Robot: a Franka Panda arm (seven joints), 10 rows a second.
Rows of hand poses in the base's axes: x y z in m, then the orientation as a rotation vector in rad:
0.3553 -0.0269 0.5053 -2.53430 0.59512 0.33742
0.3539 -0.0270 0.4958 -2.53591 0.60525 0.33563
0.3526 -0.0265 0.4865 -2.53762 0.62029 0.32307
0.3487 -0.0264 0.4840 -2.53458 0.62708 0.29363
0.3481 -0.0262 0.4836 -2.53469 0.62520 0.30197
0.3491 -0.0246 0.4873 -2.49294 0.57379 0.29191
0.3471 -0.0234 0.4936 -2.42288 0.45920 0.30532
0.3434 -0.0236 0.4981 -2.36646 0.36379 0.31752
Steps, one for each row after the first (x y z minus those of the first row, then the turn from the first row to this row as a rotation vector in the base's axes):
-0.0014 -0.0001 -0.0095 -0.00437 0.00120 -0.00666
-0.0027 0.0004 -0.0188 -0.01090 -0.00410 -0.01868
-0.0066 0.0005 -0.0213 -0.01196 -0.02366 -0.02990
-0.0072 0.0007 -0.0217 -0.01094 -0.01818 -0.02695
-0.0062 0.0023 -0.0180 0.04172 -0.04115 -0.00582
-0.0082 0.0035 -0.0117 0.13823 -0.06437 0.05737
-0.0119 0.0033 -0.0072 0.21477 -0.08227 0.11346

